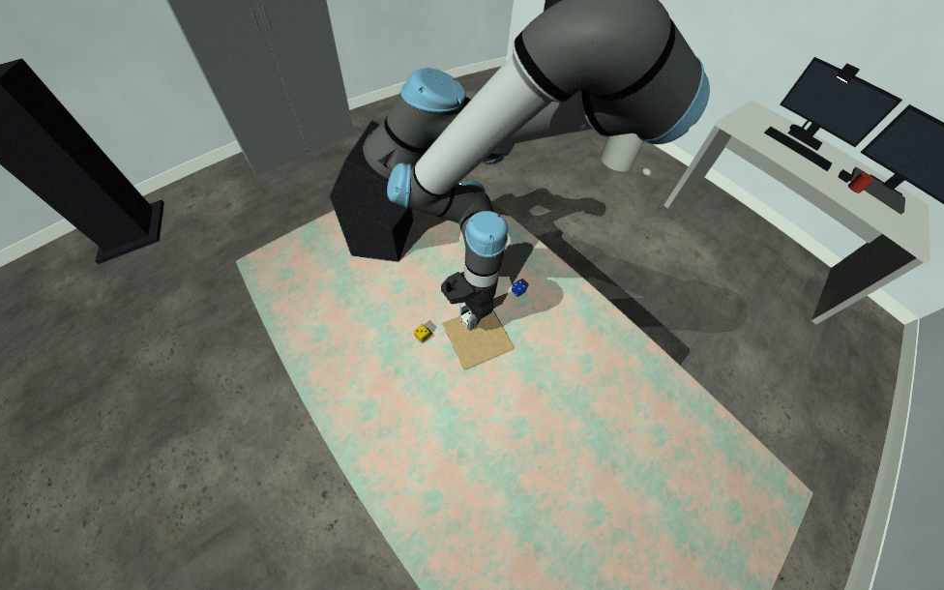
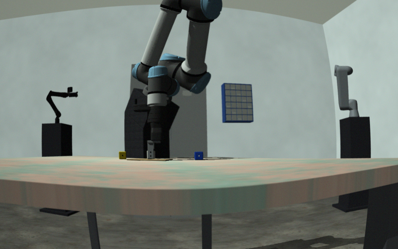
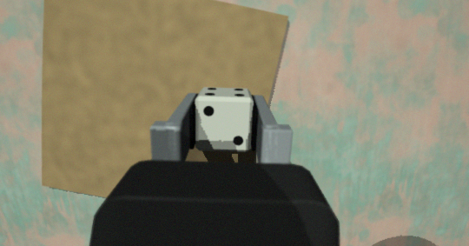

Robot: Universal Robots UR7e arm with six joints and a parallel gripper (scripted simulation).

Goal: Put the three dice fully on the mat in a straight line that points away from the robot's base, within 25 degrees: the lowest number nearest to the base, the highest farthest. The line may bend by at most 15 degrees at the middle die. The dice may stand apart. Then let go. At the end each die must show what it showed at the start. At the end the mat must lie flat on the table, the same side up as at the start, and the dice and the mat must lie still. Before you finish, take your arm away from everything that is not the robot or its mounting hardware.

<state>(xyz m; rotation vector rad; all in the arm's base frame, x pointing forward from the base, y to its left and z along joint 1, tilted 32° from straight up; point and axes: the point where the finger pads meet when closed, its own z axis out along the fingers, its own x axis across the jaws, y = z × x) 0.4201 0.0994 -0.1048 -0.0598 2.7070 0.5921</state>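
The white die lies right at my hand. Also, from my hand: yellow die (2 cm behind, 12 cm to the right, 1 cm below); blue die (3 cm behind, 18 cm to the left, 1 cm below); tan mat (4 cm ahead, 1 cm to the left, 2 cm below).
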